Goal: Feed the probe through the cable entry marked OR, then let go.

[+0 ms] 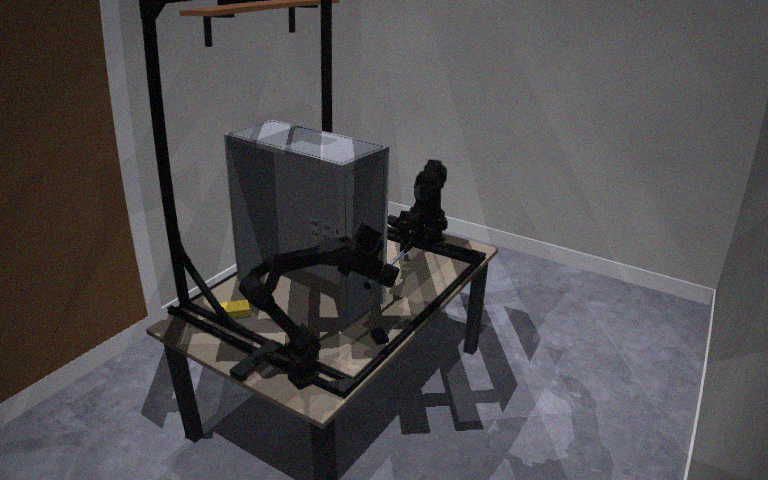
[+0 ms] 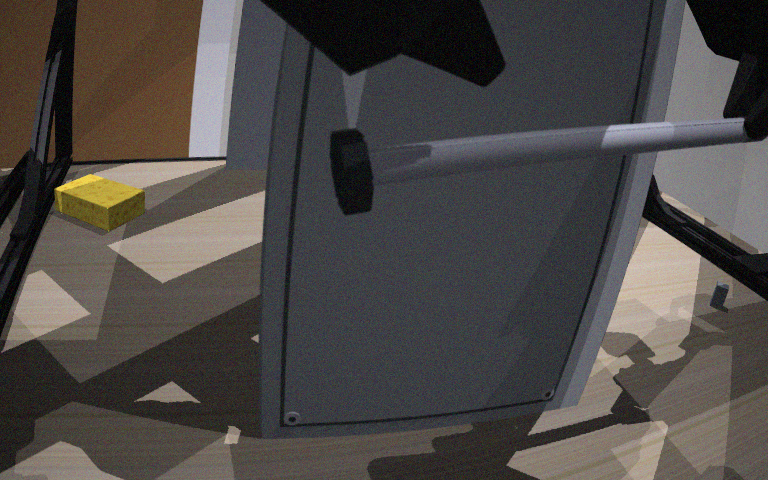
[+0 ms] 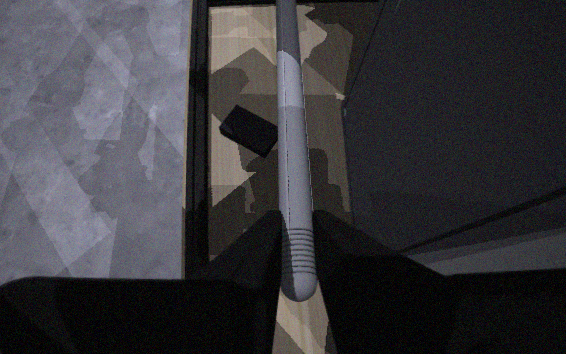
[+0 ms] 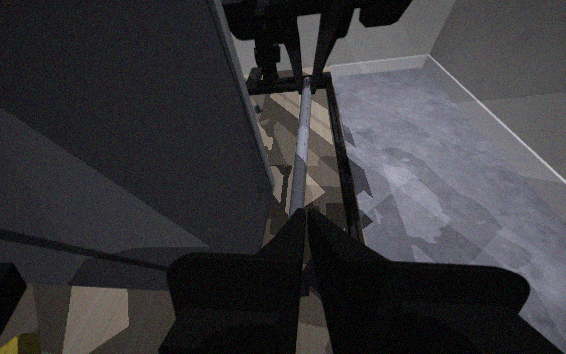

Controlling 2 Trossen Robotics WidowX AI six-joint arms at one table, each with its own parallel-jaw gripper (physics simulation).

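Places are measured from the left arm's base along level axes (x ahead, y left, z up), in millimetres.
Where they show: left gripper, between the fingertips: (image 1: 402, 252) (image 2: 737, 127) (image 3: 296, 222) (image 4: 306, 93); right gripper, between the fingertips: (image 1: 377, 270) (image 2: 488, 73) (image 4: 305, 214); left arm's base, origin of its link: (image 4: 271, 79); right arm's base, origin of its link: (image 1: 302, 374).
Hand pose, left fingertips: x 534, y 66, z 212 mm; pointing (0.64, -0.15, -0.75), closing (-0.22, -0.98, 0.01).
Observation:
Each offset is from my left fingertips to the top centre of the thing. "spot": to the spot under its first point.
A long grey probe {dx +80, dy -18, dz +9 mm} (image 1: 398, 257) (image 2: 501, 148) (image 3: 292, 140) (image 4: 302, 133) with a black end cap {spot: dx +186, dy -29, dz -34 mm} (image 2: 351, 171) (image 1: 389, 275) hangs level beside the grey cabinet (image 1: 306, 205) (image 2: 430, 286) (image 3: 404, 123) (image 4: 176, 123). My left gripper (image 1: 409, 243) (image 3: 296, 222) (image 4: 306, 93) is shut on the probe's ribbed rear end. My right gripper (image 1: 383, 265) (image 2: 354, 71) (image 4: 305, 214) is shut, with its fingertips just above the capped end and nothing seen between them. Small entry marks {spot: dx -82, dy -330, dz -27 mm} (image 1: 325, 230) show on the cabinet's front; I cannot read the OR label.
A small black block {dx +165, dy -2, dz -216 mm} (image 1: 379, 334) (image 3: 248, 130) lies on the table below the probe. A yellow block {dx +256, dy -506, dz -204 mm} (image 1: 235, 309) lies at the far left. A black rail frame (image 1: 439, 288) (image 3: 198, 140) (image 4: 342, 158) runs along the table edge, and a tall black gantry post (image 1: 326, 71) stands behind the cabinet.

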